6 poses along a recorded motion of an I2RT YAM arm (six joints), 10 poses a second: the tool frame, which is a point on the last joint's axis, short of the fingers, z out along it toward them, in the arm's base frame.
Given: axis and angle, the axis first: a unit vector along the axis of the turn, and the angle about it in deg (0 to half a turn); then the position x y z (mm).
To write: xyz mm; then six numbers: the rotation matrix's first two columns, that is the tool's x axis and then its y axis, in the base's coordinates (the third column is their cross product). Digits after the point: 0 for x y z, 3 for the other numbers.
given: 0.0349 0.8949 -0.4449 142.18 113 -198 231
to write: 113 -198 231 -0.788 -0.217 -0.577 0.329 0.644 -0.691
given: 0.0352 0.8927 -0.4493 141.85 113 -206 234
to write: 113 -206 234 -0.784 -0.221 -0.580 0.334 0.637 -0.695
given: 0.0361 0.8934 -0.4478 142.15 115 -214 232
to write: 115 -214 232 -0.787 -0.217 -0.577 0.332 0.639 -0.694
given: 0.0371 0.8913 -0.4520 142.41 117 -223 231
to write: 117 -223 231 -0.790 -0.216 -0.574 0.335 0.631 -0.699
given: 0.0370 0.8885 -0.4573 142.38 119 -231 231
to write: 119 -231 231 -0.790 -0.220 -0.573 0.338 0.623 -0.706
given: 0.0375 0.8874 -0.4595 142.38 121 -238 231
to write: 121 -238 231 -0.790 -0.221 -0.573 0.340 0.619 -0.708
